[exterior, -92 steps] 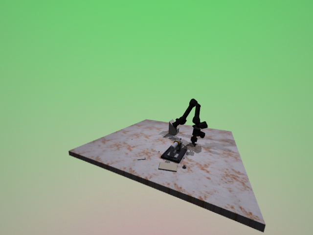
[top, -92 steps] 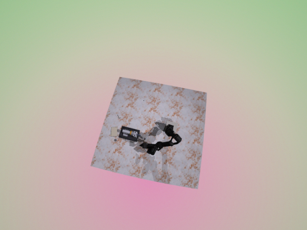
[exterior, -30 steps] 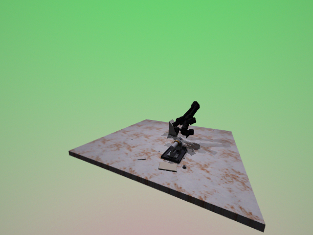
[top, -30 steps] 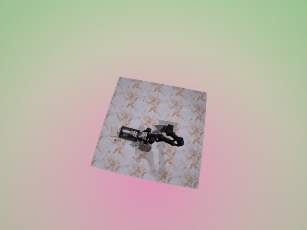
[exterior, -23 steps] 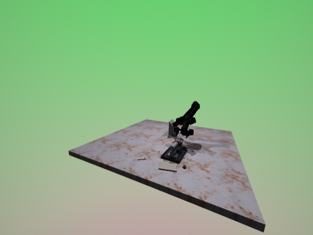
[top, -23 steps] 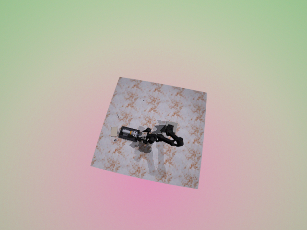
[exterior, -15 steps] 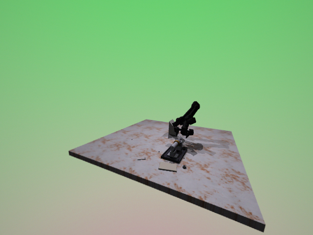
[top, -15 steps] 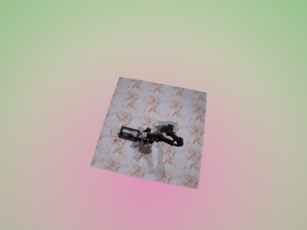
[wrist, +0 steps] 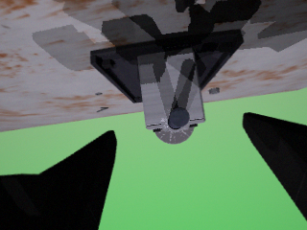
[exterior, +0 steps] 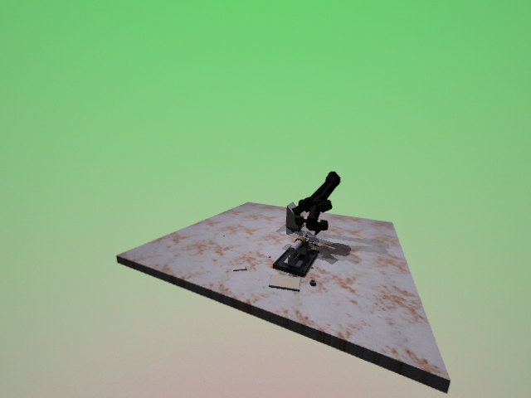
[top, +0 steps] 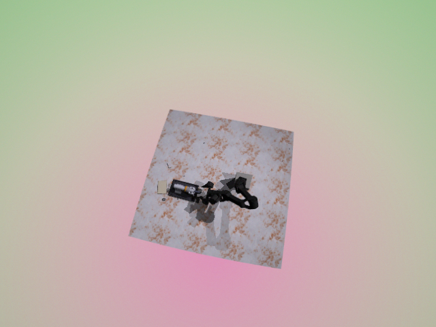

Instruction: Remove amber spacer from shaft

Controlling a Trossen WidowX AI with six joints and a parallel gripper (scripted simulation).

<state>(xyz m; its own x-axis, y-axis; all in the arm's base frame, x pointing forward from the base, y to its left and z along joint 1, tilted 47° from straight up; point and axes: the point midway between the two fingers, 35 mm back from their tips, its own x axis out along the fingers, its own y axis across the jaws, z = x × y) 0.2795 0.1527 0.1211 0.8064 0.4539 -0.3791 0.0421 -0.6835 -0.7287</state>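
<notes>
Now: the amber spacer 12 cm ahead of my gripper tip, 1 cm to the left of it and 1 cm below it. Round my gripper tip: thin dark pin (36 cm ahead, 16 cm to the right, 9 cm below); dark ring (29 cm ahead, 14 cm to the left, 8 cm below); beige card (35 cm ahead, 8 cm below, 4 cm to the left).
</notes>
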